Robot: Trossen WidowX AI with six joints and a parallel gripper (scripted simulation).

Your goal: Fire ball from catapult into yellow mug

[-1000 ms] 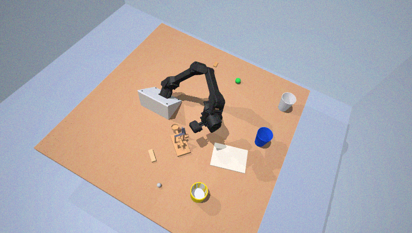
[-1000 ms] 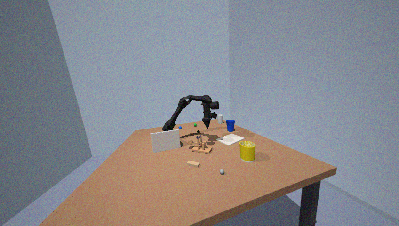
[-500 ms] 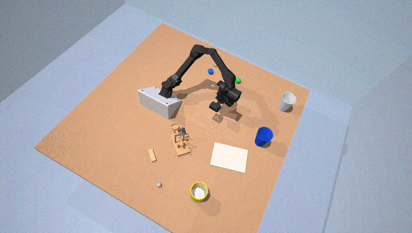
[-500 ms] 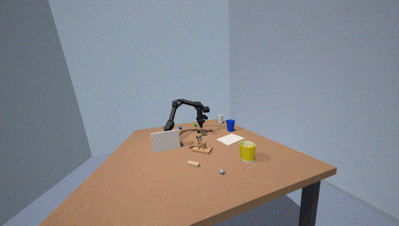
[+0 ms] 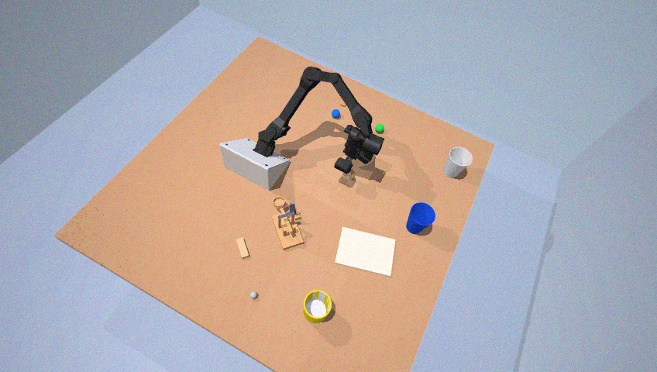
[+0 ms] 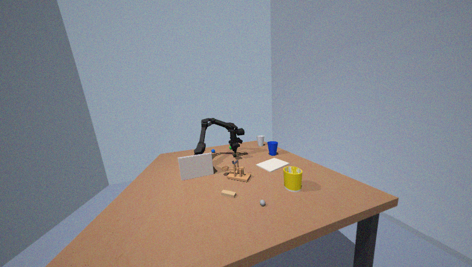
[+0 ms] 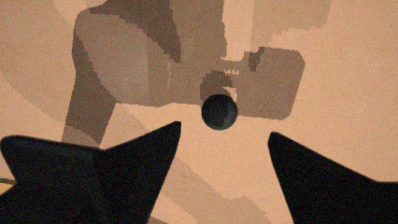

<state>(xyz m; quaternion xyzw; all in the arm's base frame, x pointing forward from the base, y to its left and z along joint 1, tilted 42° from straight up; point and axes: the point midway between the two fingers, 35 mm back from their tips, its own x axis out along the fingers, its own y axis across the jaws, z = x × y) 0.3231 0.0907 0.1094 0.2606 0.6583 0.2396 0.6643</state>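
My gripper tip is 30 mm above the black ball. The rest, counted from my gripper tip: blue ball: 250 mm to the left, 170 mm behind, 30 mm below; green ball: 270 mm to the left, 40 mm ahead, 30 mm below; wooden catapult: 320 mm to the right, 100 mm behind.
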